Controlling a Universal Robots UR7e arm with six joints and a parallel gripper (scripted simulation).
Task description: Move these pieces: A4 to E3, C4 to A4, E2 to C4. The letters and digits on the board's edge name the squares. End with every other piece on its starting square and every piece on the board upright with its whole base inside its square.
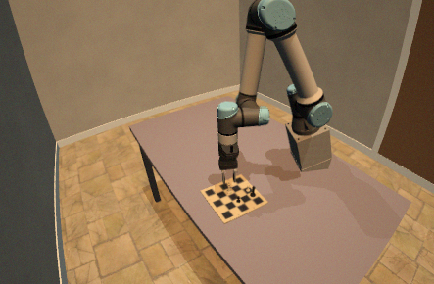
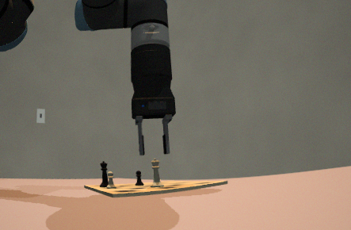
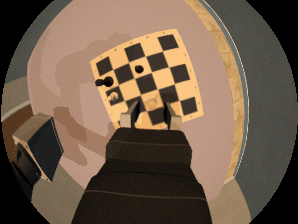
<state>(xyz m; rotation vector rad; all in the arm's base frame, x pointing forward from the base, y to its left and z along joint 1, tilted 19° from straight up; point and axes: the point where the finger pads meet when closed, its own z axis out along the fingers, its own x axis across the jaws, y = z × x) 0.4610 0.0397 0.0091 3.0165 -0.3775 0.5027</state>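
My gripper is now 5 cm above the tall white piece. From my hand the other things lie so: chessboard: 8 cm below, 4 cm to the left; then white pawn: 8 cm behind, 6 cm below, 3 cm to the left; then black pawn: 7 cm to the left, 6 cm below, 1 cm behind.
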